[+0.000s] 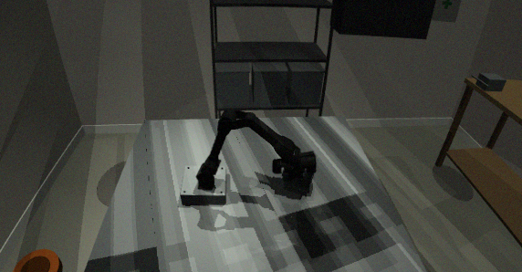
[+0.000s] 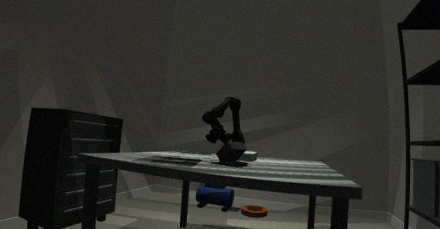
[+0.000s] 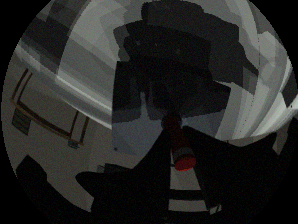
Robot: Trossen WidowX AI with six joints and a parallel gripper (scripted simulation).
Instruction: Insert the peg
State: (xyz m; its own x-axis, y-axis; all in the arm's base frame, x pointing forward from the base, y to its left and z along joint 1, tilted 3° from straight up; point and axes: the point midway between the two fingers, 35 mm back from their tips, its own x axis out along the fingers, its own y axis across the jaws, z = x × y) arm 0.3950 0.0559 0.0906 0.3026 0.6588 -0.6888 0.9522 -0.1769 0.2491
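Right now the red round peg is 10 mm to the right of my gripper tip and 10 mm above it. Also, from my gripper tip: sloped panel (10 mm ahead, 30 mm to the left, 30 mm below).
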